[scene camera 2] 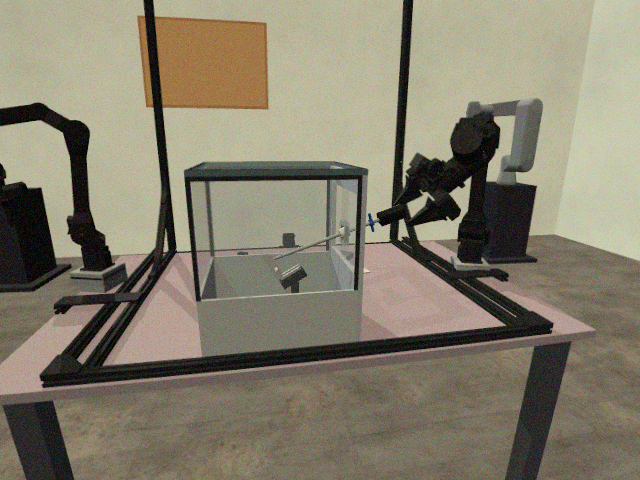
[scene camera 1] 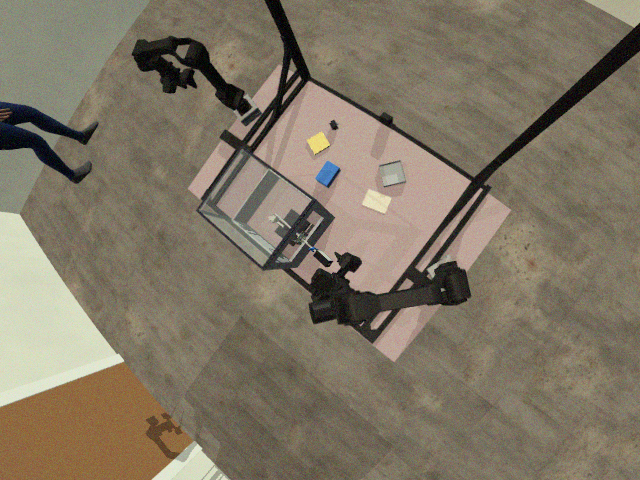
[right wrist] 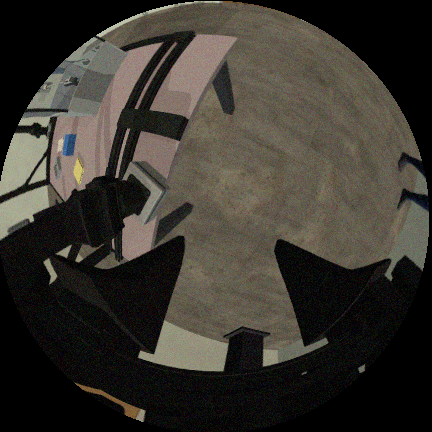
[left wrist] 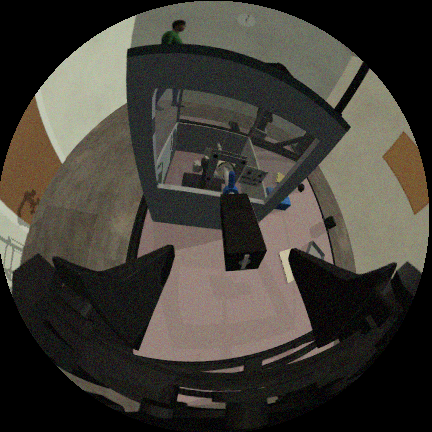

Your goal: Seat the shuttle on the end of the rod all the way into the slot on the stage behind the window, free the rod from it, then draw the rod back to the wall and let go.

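Frame: origin at the left arm's base, x right, y ahead, z up, level; millimetres.
Where they show: left gripper, fingertip midpoint: (scene camera 2: 400, 215) (scene camera 1: 327, 263) (left wrist: 233, 253); right gripper, fingertip midpoint: (scene camera 1: 191, 87) (right wrist: 231, 243); left arm's base at its link origin: (scene camera 2: 469, 260) (right wrist: 46, 130); right arm's base at its link origin: (scene camera 2: 98, 267) (scene camera 1: 243, 107) (right wrist: 134, 194).
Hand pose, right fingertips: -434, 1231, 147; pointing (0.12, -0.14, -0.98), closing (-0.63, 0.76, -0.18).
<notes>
Things, the pixels of their top centre, and the offset from my right fingertips, as dx, dy, dz. "spot": a spot on its surface instead.
- black handle at its top centre: (left wrist: 251, 213) (scene camera 2: 391, 204) (scene camera 1: 321, 258) +108, -955, +76
- shuttle at its top centre: (left wrist: 197, 162) (scene camera 1: 271, 217) -23, -670, -155
- dark top frame at a spot on its surface: (scene camera 2: 273, 177) spot: -102, -745, +151
- blue block at its top centre: (left wrist: 279, 195) (scene camera 1: 327, 172) (right wrist: 64, 144) +273, -650, -146
- yellow block at its top centre: (scene camera 1: 318, 142) (right wrist: 76, 170) +316, -502, -175
- cream card at its top centre: (left wrist: 290, 263) (scene camera 1: 376, 201) +375, -854, -183
- grey tray at its top centre: (scene camera 2: 336, 253) (left wrist: 316, 256) (scene camera 1: 392, 172) (right wrist: 55, 167) +488, -797, -166
- small black object at its top centre: (scene camera 1: 333, 123) +415, -478, -159
The rod (scene camera 2: 310, 244) passes through the box's side wall (left wrist: 185, 206), with its blue collar (scene camera 2: 370, 222) (left wrist: 230, 183) and black handle (scene camera 1: 323, 257) (scene camera 2: 391, 214) (left wrist: 242, 225) outside. A small pale piece, possibly the shuttle (scene camera 1: 272, 219) (scene camera 2: 277, 268), shows near the rod's inner end, beside the dark stage (scene camera 2: 293, 276); its fit in the slot cannot be told. My left gripper (scene camera 1: 327, 267) (scene camera 2: 403, 213) (left wrist: 233, 253) is open, fingers spread to either side of the handle's outer end, not gripping it. My right gripper (scene camera 1: 180, 86) (right wrist: 231, 243) is open and empty, off the table.
The glass-walled box has a dark top frame (scene camera 2: 273, 177). A blue block (scene camera 1: 327, 174), a yellow block (scene camera 1: 317, 143), a cream card (scene camera 1: 376, 201), a grey tray (scene camera 1: 381, 176) and a small black object (scene camera 1: 333, 124) lie on the table. Black rails (scene camera 2: 289, 356) edge the table.
</notes>
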